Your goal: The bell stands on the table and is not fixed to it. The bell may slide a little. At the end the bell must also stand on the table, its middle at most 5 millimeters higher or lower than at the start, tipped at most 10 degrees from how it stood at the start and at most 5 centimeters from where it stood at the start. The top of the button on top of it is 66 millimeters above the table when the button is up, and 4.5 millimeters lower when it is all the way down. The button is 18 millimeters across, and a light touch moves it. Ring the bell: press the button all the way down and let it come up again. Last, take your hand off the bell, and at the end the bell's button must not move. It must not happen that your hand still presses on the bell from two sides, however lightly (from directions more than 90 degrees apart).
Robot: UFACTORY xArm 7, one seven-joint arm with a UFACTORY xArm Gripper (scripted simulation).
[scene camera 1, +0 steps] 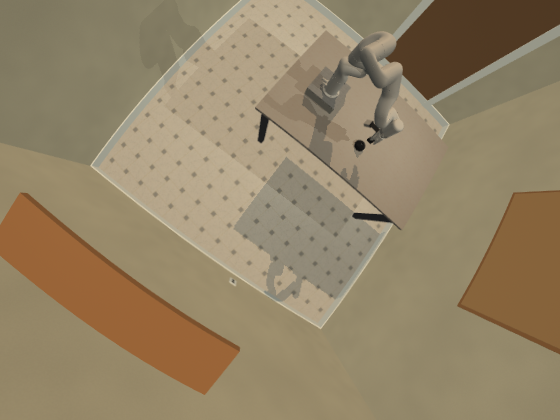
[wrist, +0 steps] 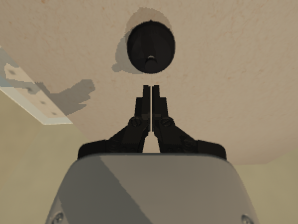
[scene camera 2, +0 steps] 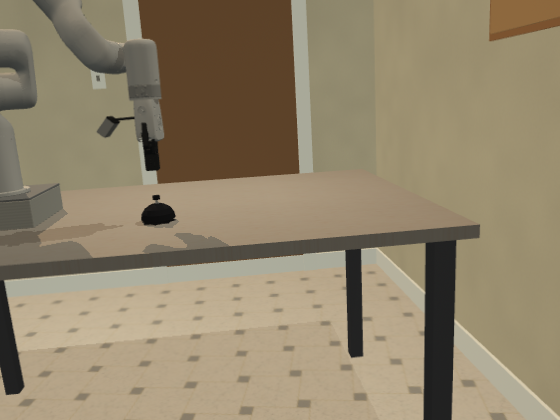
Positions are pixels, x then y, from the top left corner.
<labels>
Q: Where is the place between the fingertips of my gripper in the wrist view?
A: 151,95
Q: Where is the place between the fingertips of my gripper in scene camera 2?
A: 153,170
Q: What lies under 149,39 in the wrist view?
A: A black dome bell.
</labels>
